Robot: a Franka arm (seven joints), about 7 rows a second.
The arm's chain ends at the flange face. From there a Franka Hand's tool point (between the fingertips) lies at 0.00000 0.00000 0.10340 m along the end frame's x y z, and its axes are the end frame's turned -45 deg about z.
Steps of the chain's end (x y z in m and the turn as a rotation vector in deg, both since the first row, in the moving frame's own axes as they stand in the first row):
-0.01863, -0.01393, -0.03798, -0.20, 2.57, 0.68
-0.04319, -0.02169, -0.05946, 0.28, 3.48, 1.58
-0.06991, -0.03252, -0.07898, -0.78, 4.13, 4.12
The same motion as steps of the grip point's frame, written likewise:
-0.00032, -0.01947, -0.03808, -1.96, 1.68, 0.68
-0.01046, -0.04173, -0.05965, -2.26, 2.66, 1.58
-0.02240, -0.06602, -0.07926, -3.47, 2.37, 4.12

